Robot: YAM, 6 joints.
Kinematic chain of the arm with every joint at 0, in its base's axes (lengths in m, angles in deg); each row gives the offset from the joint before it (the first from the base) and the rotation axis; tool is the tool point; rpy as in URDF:
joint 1: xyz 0 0 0.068 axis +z
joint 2: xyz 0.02 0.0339 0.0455 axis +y
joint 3: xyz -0.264 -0.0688 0 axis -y
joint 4: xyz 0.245 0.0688 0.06 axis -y
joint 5: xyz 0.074 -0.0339 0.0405 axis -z
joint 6: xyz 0.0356 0 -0.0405 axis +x
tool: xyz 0 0 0 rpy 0 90 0
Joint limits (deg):
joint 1: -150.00..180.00
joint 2: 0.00..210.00
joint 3: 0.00..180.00
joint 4: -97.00..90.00
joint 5: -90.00..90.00
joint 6: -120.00..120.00
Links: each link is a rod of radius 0.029 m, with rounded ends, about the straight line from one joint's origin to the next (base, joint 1, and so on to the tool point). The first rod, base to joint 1, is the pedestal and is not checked.
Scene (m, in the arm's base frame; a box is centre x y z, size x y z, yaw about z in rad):
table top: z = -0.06
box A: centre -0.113 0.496 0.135 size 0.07 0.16 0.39 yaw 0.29
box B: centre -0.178 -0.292 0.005 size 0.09 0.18 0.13 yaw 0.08
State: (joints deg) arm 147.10 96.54 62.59 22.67 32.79 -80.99
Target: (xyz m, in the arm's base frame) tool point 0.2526 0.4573 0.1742
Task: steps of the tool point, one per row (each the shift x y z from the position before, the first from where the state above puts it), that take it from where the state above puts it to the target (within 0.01 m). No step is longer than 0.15 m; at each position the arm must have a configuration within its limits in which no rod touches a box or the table.
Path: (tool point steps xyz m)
1: 0.0459 0.0878 0.0625
2: 0.0772 0.0663 0.0641
3: 0.0970 0.0342 0.0627
4: 0.1024 -0.0028 0.0587
5: 0.0783 0.0610 -0.1065
6: 0.0880 0.0147 -0.1173
7: 0.0797 -0.0312 -0.1184

